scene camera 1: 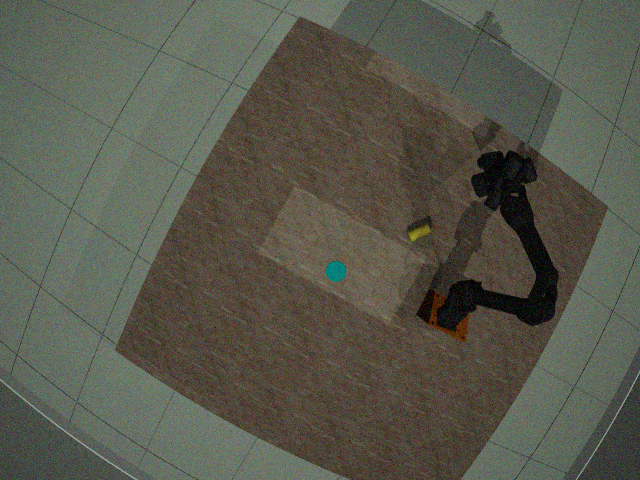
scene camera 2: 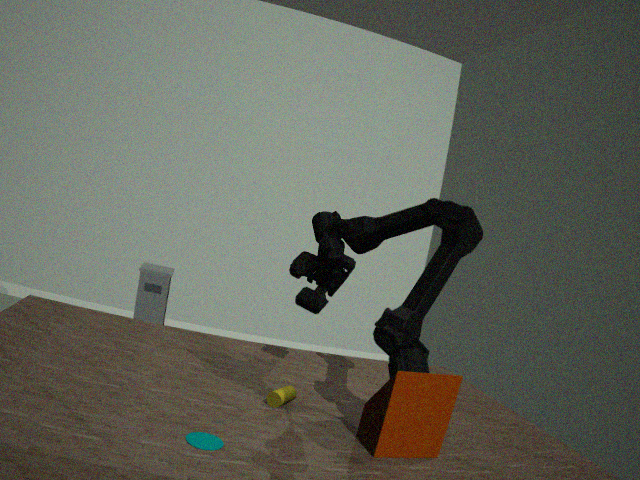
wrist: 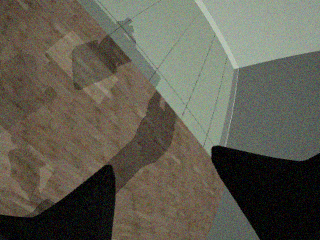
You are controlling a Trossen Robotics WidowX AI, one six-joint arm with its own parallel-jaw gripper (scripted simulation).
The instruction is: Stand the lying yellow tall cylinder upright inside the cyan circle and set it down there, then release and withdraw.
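Note:
Scene camera 2 shows the gripper (scene camera 2: 323, 304), open and holding nothing. Scene camera 1 shows the gripper (scene camera 1: 507, 169) too, and so does the wrist view, with the gripper (wrist: 163, 163).

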